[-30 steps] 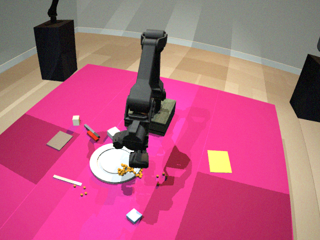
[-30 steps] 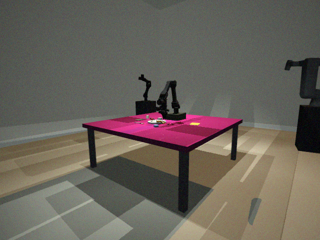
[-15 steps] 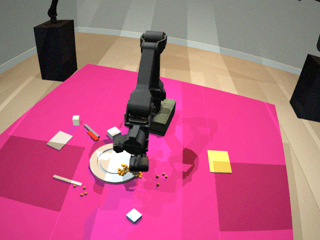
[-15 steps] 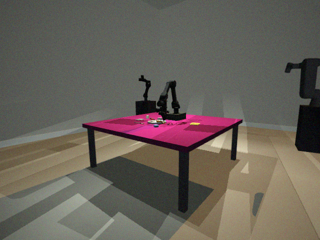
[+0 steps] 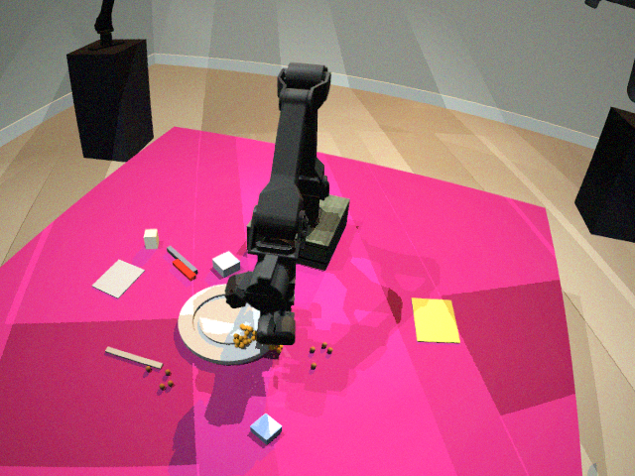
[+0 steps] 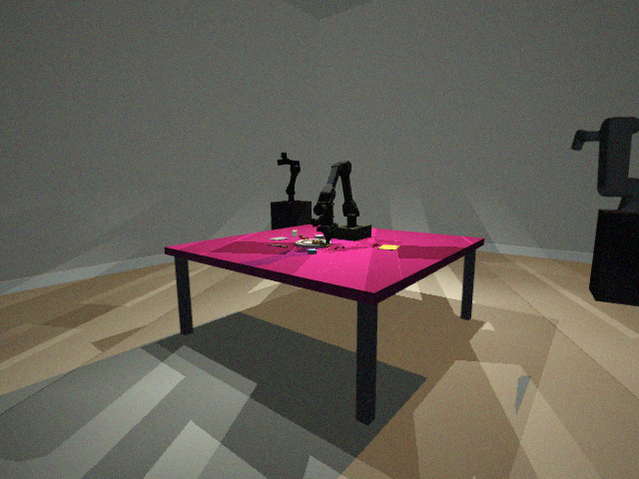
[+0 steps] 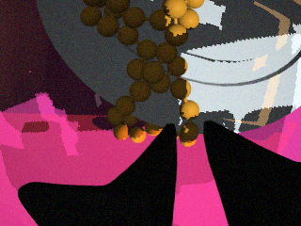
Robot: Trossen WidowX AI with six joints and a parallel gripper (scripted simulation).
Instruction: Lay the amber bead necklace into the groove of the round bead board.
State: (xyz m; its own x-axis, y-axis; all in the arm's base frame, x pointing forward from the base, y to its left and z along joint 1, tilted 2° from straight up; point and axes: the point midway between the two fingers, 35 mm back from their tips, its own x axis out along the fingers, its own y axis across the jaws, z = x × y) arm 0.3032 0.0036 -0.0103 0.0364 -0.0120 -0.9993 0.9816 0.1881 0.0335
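Now: the round bead board 100 mm to the right of my gripper tip, 10 mm below it and 10 mm behind it. From my gripper tip the other things lie so: white block 160 mm behind, 150 mm to the right; then blue block 210 mm ahead, 30 mm to the left, 10 mm below; then white strip 250 mm to the right, 130 mm ahead, 10 mm below.
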